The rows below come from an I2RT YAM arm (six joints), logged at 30 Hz.
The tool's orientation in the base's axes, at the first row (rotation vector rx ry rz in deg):
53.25, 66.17, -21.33
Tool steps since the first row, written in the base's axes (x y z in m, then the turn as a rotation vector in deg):
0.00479, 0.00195, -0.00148, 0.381, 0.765, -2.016
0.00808, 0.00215, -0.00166, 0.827, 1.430, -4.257
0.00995, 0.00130, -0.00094, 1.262, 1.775, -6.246
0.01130, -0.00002, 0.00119, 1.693, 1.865, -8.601
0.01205, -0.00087, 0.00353, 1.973, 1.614, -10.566
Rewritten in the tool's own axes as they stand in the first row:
0.00361, 0.00378, 0.00126, 2.109, -0.158, -0.566
0.00511, 0.00607, 0.00310, 4.427, -0.428, -1.036
0.00504, 0.00716, 0.00499, 6.450, -0.786, -1.237
0.00341, 0.00822, 0.00706, 8.751, -1.454, -1.277
0.00144, 0.00924, 0.00842, 10.575, -2.258, -1.103

